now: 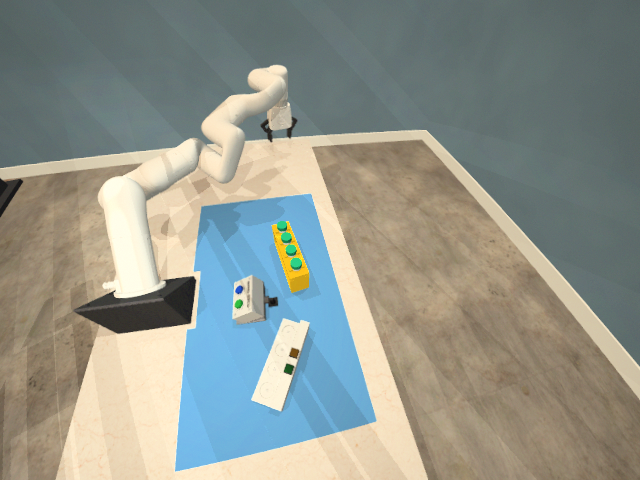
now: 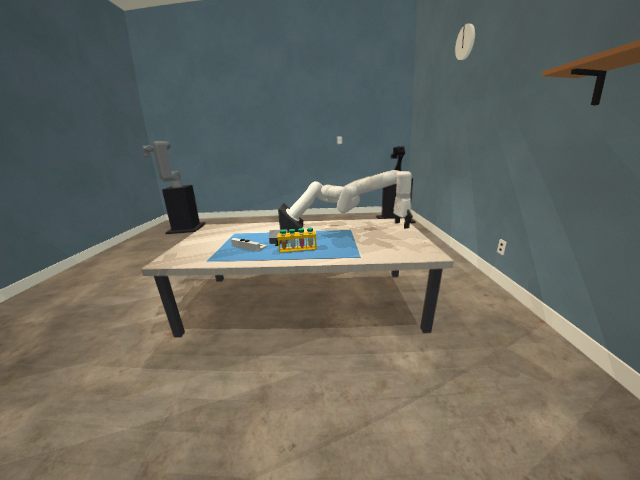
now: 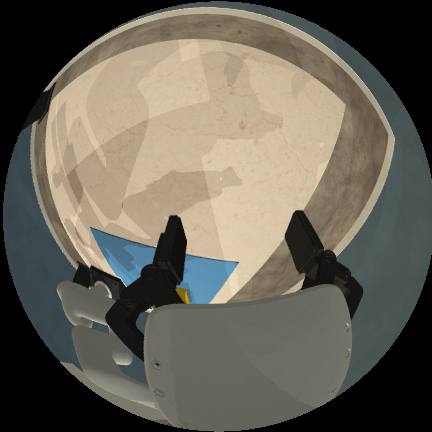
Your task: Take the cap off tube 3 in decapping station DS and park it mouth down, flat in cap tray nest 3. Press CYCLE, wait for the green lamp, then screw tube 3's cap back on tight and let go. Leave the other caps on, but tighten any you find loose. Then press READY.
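Places are measured from the arm's base along level axes (x ahead, y left, z up), in millimetres.
Pixels of known places: gripper, fingertip midpoint: (image 1: pixel 279 139) (image 2: pixel 401 225) (image 3: pixel 238 225); arm's base, link origin: (image 1: pixel 141 290) (image 2: pixel 292 215) (image 3: pixel 102 290).
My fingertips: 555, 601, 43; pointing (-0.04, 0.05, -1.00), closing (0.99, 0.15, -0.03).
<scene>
Ahead of a thing's pixels: the offset from my fingertips to its top centre, as dx, dy, dz. "*": to the spot under its first point. Level surfaces: height alone.
My gripper (image 1: pixel 279 138) (image 2: pixel 402 222) (image 3: pixel 238 225) is open and empty, high above the table beyond the far end of the blue mat, well away from the rack. The yellow tube rack {-116, -585, -34} (image 1: pixel 299 282) (image 2: pixel 297 250) (image 3: pixel 183 295) stands on the mat with several tubes, each under a green cap; whether any cap is loose cannot be told. The white cap tray {-222, -885, -84} (image 1: pixel 297 335) (image 2: pixel 247 244) lies angled on the mat, its round nests empty. It bears a brown square {* -187, -885, -84} (image 1: pixel 294 352) and a dark green square {* -212, -917, -84} (image 1: pixel 288 368). The grey button box {-274, -695, -53} (image 1: pixel 255 304) has a blue button {-292, -669, -62} (image 1: pixel 239 289) and a green button {-300, -713, -62} (image 1: pixel 238 303).
A small black block {* -209, -710, -125} (image 1: pixel 272 301) sticks out from the button box's side. The blue mat {dz -137} (image 1: pixel 222 403) (image 2: pixel 336 248) (image 3: pixel 218 280) lies on the table (image 1: pixel 124 413) (image 2: pixel 294 267) (image 3: pixel 260 175). The arm's black base (image 1: pixel 149 312) stands beside the mat. A wall shelf (image 2: pixel 610 59) is at the right.
</scene>
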